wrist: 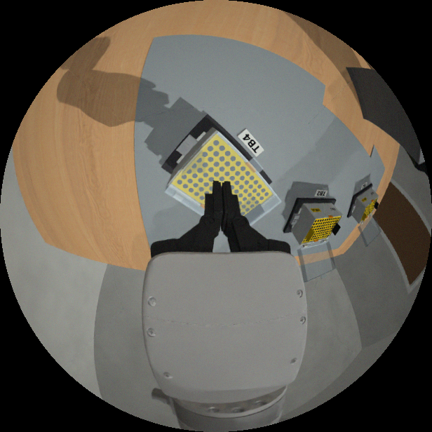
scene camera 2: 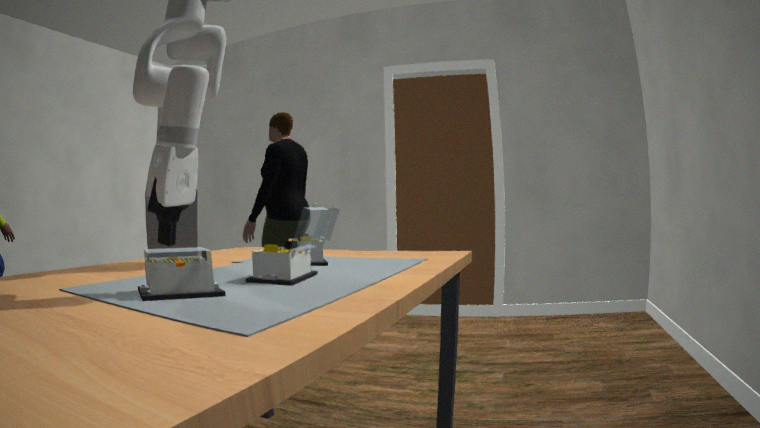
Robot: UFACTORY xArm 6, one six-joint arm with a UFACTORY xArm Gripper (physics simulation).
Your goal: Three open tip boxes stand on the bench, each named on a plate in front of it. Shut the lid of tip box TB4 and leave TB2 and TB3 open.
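Frame: origin at the arm's base, x ahead, y left, z up, level; millimetres.
Seen in the pictures: gripper, fingertip midpoint: point(scene camera 2: 166, 243).
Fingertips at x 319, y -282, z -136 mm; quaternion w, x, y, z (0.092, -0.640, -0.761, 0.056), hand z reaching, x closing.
Observation:
Pixels of each thing's top centre, then the offset from my fingertips to it. Level surfaces: height alone.
- Tip box TB4, top centre: point(scene camera 2: 174, 249) 11 mm down, 1 mm back, 22 mm left
- Tip box TB2, top centre: point(scene camera 2: 276, 246) 22 mm down, 51 mm ahead, 279 mm left
- far box, top centre: point(scene camera 2: 300, 238) 22 mm down, 59 mm back, 544 mm left
- grey mat, surface height: 88 mm down
- wooden bench, surface height: 91 mm down
Tip box TB4 point(scene camera 2: 179, 277) point(wrist: 202, 146) has its clear lid point(scene camera 2: 178, 253) point(wrist: 186, 199) down over the yellow tip rack. Its plate point(wrist: 251, 143) reads TB4. My gripper point(scene camera 2: 166, 243) point(wrist: 219, 191) is shut and empty, fingertips down. The tips show just above the lid in the scene view and over the rack in the wrist view; contact is not visible. Tip box TB2 point(scene camera 2: 280, 264) point(wrist: 306, 218) has its clear lid point(wrist: 318, 265) open. The far box point(scene camera 2: 318, 252) point(wrist: 362, 206) has its clear lid point(scene camera 2: 320, 223) point(wrist: 369, 233) raised; its plate is too small to read.
The boxes stand on black bases on a grey mat point(scene camera 2: 234, 319) point(wrist: 225, 65), which lies on the wooden bench point(scene camera 2: 79, 345) point(wrist: 75, 175). TB2 and the far box stand to the right of TB4 in the wrist view. A person in black point(scene camera 2: 285, 175) stands behind the bench.

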